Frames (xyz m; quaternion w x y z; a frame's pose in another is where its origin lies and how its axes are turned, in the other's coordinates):
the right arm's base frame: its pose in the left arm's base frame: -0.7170 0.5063 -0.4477 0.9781 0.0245 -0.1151 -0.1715
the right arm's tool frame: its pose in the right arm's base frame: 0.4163 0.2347 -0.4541 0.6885 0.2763 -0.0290 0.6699
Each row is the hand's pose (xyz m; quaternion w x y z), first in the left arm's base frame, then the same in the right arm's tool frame.
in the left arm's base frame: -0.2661 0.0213 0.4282 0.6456 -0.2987 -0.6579 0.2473
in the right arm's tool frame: 0.1077 0.1050 1.3298 0.6945 -0.6963 -0.1809 0.0117
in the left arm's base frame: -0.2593 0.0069 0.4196 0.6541 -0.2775 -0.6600 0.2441
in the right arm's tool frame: 0.0937 0.0936 1.3296 0.7040 -0.6833 -0.1938 0.0012
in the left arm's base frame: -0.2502 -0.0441 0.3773 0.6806 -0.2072 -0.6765 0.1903
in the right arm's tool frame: 0.0337 0.0659 1.3192 0.7113 -0.6526 -0.2530 -0.0644
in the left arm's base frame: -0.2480 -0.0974 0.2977 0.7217 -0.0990 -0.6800 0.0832
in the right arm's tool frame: -0.0489 0.0395 1.2783 0.7052 -0.5972 -0.3322 -0.1890
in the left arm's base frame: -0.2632 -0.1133 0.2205 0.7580 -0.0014 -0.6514 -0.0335
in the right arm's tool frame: -0.1049 0.0401 1.2208 0.6822 -0.5324 -0.3831 -0.3230
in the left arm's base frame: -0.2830 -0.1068 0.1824 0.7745 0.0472 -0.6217 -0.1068
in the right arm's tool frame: -0.1245 0.0560 1.1855 0.6583 -0.4937 -0.3998 -0.4039
